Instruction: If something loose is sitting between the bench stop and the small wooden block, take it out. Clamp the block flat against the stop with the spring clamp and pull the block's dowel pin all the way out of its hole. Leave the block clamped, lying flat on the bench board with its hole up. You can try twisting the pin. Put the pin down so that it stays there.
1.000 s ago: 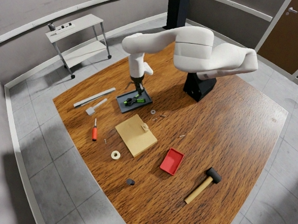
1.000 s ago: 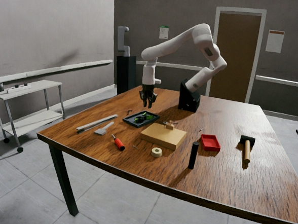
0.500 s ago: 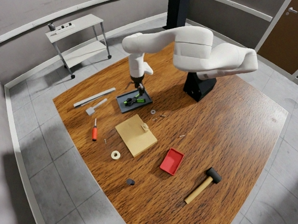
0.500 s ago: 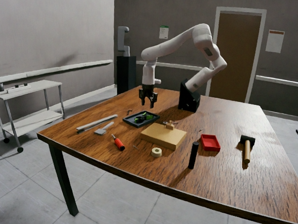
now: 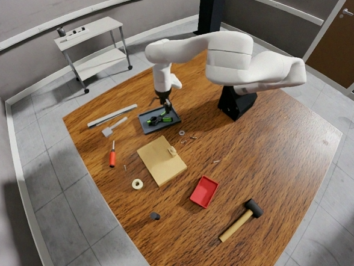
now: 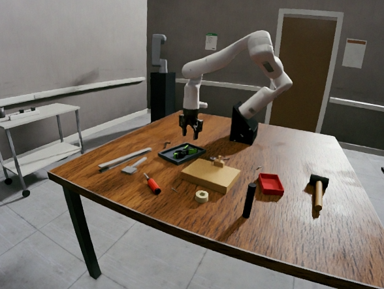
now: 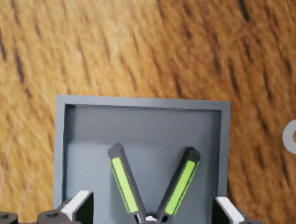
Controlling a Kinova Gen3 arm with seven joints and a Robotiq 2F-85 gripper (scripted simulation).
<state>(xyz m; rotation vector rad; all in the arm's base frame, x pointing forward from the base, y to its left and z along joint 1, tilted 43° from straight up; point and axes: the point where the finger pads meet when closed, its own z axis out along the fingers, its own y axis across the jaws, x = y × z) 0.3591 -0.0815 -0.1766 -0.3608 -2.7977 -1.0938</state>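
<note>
Now: hand 30 mm short of the grey tray, 20 mm to the left of it and 90 mm above it. Also, from my hand: wooden block: 110 mm ahead, 200 mm to the left, 50 mm below; then bench board: 170 mm ahead, 190 mm to the left, 70 mm below; then pale dowel pin: 110 mm ahead, 200 mm to the left, 40 mm below.
</note>
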